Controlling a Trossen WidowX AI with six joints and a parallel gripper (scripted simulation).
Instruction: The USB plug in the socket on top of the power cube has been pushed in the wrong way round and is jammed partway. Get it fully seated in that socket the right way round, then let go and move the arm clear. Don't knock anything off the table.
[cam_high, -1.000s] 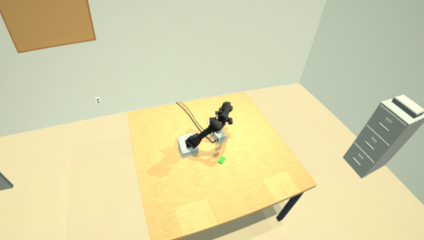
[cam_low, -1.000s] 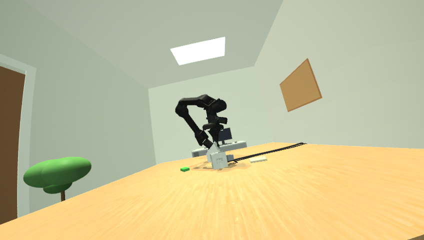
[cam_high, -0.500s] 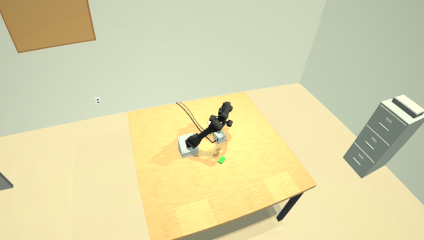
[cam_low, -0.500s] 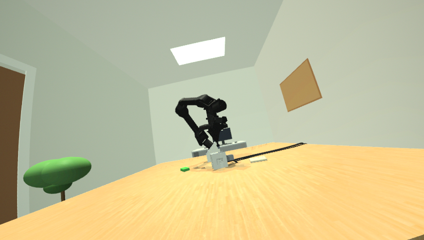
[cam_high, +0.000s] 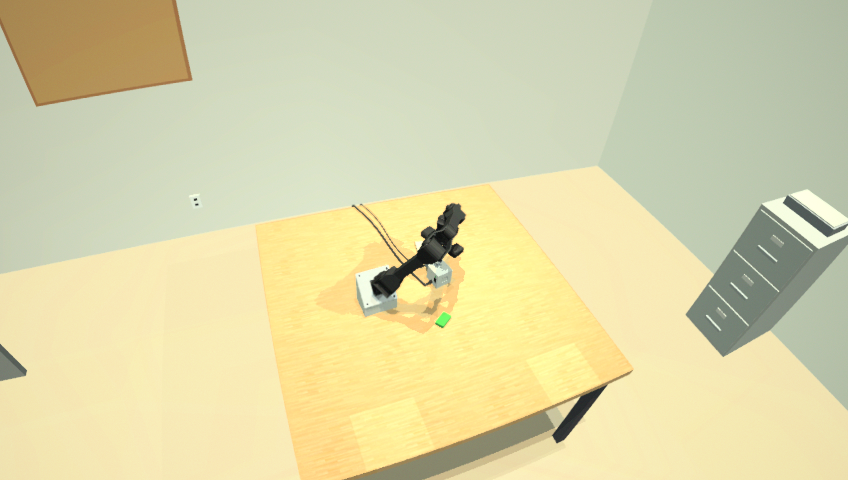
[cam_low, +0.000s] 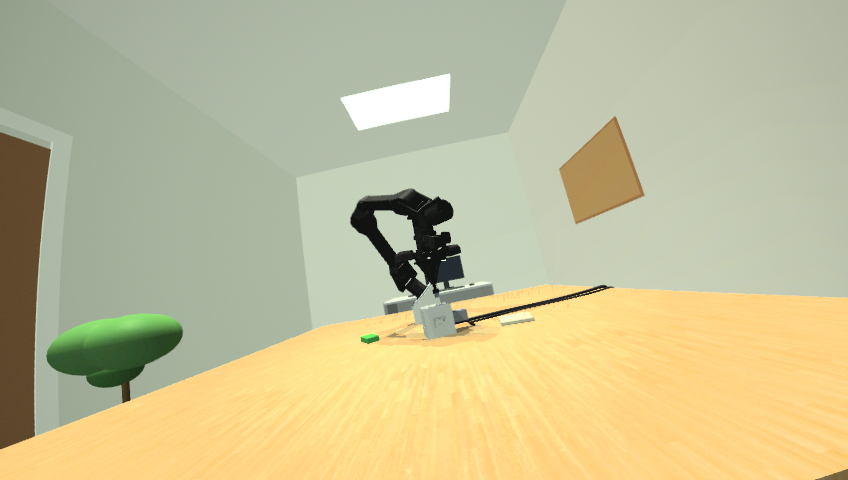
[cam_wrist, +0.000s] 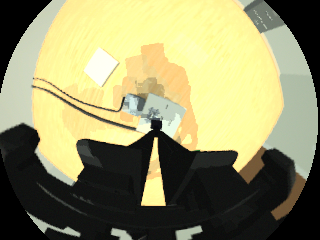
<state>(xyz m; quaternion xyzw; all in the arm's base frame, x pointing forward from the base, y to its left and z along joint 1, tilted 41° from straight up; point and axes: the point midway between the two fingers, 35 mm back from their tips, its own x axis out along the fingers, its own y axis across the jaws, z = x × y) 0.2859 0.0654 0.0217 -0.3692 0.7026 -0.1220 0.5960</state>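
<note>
Now: gripper tip 1 cm above the dark USB plug. Round my gripper tip: flat white pad 19 cm to the left, 13 cm below, 4 cm ahead; green block 22 cm to the right, 13 cm below, 8 cm behind.
</note>
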